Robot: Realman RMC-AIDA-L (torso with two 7-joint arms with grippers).
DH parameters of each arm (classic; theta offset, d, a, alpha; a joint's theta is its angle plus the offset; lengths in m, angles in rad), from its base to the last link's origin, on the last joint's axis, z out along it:
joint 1: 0 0.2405 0 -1.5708
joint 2: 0 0 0 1.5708
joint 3: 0 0.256 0 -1.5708
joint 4: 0 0 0 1.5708
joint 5: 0 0.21 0 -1.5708
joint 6: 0 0 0 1.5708
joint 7: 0 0.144 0 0
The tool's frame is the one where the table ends.
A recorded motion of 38 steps. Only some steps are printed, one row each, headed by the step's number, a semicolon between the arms.
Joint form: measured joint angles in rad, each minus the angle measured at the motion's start. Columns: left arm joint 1, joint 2, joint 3, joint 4, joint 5, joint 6, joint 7; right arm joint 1, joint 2, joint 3, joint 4, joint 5, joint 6, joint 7.
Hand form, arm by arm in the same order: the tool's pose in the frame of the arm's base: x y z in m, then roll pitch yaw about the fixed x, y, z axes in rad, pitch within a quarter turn. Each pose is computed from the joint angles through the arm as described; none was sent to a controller.
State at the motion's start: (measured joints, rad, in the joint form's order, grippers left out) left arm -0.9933 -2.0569 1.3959 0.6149 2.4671 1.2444 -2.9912; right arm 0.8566 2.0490 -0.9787 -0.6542 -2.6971 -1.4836 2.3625
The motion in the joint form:
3: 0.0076 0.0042 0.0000 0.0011 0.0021 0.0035 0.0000; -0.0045 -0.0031 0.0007 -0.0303 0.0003 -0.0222 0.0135
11: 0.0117 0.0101 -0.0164 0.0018 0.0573 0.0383 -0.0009; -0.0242 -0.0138 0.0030 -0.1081 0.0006 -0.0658 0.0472
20: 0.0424 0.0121 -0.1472 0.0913 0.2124 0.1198 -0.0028; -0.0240 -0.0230 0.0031 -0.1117 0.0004 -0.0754 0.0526
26: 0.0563 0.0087 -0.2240 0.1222 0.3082 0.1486 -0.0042; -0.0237 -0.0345 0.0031 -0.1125 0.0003 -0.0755 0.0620
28: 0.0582 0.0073 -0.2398 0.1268 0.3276 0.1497 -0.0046; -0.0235 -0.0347 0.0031 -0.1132 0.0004 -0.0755 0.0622
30: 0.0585 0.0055 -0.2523 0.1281 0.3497 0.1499 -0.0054; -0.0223 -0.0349 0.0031 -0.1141 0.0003 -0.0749 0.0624
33: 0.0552 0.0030 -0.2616 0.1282 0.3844 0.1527 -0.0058; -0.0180 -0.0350 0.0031 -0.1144 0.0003 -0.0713 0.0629
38: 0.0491 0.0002 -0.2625 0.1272 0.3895 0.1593 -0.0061; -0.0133 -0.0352 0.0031 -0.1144 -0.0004 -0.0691 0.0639
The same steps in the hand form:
3: -0.1768 0.4017 -0.0684 -2.6938 0.0696 1.2384; 0.2385 0.3733 -0.0185 -2.8435 -0.2485 -0.9884
11: -0.1862 0.4000 -0.0612 -2.6509 0.0990 1.2542; 0.2361 0.3764 -0.0026 -2.8180 -0.2239 -1.0052
20: -0.1959 0.4058 -0.0332 -2.5891 0.0679 1.2812; 0.2368 0.3772 0.0019 -2.8119 -0.2247 -1.0124
26: -0.2061 0.4076 -0.0188 -2.5445 0.0439 1.3109; 0.2384 0.3794 0.0071 -2.7982 -0.2182 -1.0232
28: -0.2081 0.4083 -0.0163 -2.5355 0.0361 1.3156; 0.2383 0.3796 0.0073 -2.7977 -0.2177 -1.0228
30: -0.2103 0.4087 -0.0144 -2.5224 0.0324 1.3197; 0.2378 0.3801 0.0075 -2.7966 -0.2167 -1.0211
33: -0.2127 0.4092 -0.0120 -2.4961 0.0371 1.3204; 0.2362 0.3817 0.0076 -2.7941 -0.2138 -1.0161
38: -0.2107 0.4090 -0.0130 -2.4947 0.0450 1.3194; 0.2345 0.3832 0.0078 -2.7918 -0.2123 -1.0120

